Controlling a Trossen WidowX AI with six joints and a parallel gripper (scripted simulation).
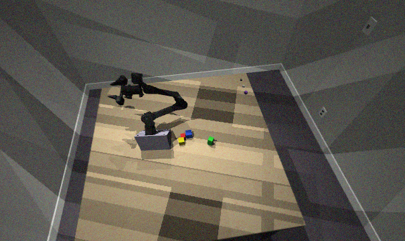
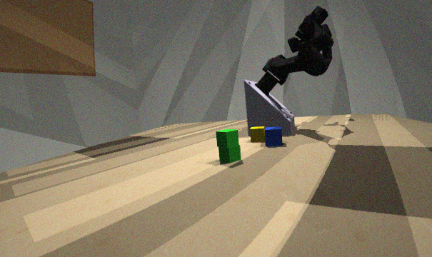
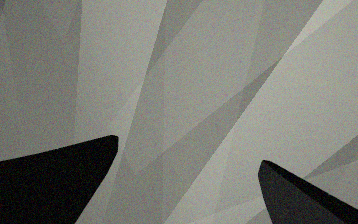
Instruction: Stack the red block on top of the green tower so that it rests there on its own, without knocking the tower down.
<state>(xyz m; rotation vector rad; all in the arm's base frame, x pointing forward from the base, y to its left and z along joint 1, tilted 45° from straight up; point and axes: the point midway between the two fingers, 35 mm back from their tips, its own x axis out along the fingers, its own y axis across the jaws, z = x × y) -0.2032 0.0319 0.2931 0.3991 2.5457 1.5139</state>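
Right now the red block is 42 cm ahead of my gripper tip, 20 cm to the right of it and 34 cm below it. The rest, counted from my gripper tip: green block (61 cm ahead, 29 cm to the right, 31 cm below); then blue block (47 cm ahead, 19 cm to the right, 34 cm below); then yellow block (41 cm ahead, 24 cm to the right, 34 cm below).
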